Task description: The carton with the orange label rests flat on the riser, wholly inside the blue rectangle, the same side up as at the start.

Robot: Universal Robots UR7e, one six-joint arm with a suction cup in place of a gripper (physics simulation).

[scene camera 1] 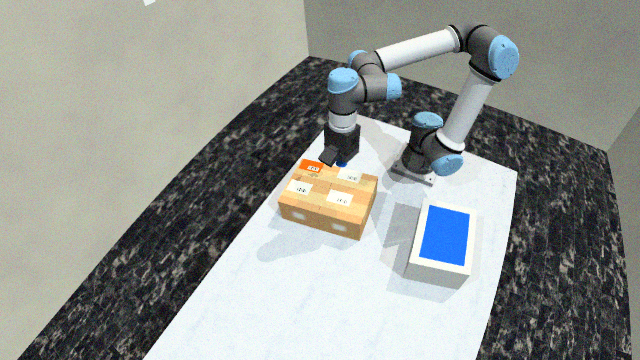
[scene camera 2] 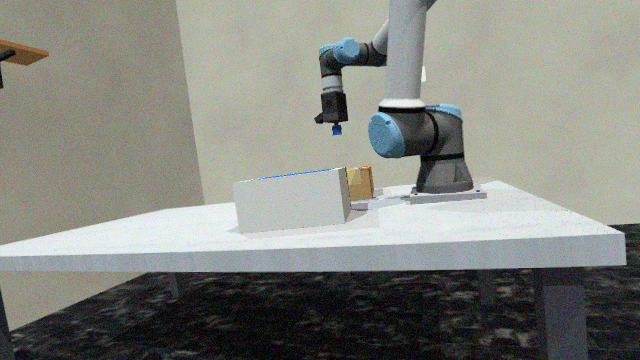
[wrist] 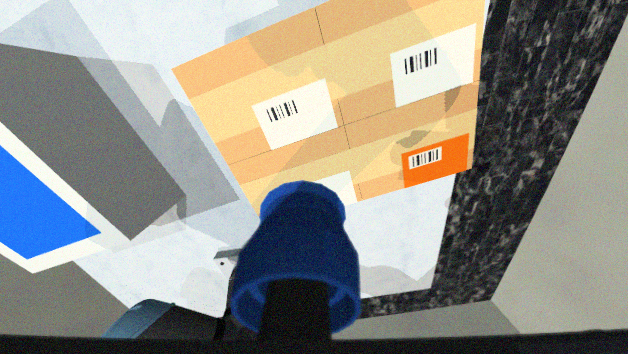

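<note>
There's a white riser (scene camera 2: 317,198) (wrist: 85,181) resting on the table, and my suction cup (wrist: 301,234) holds nothing.
</note>
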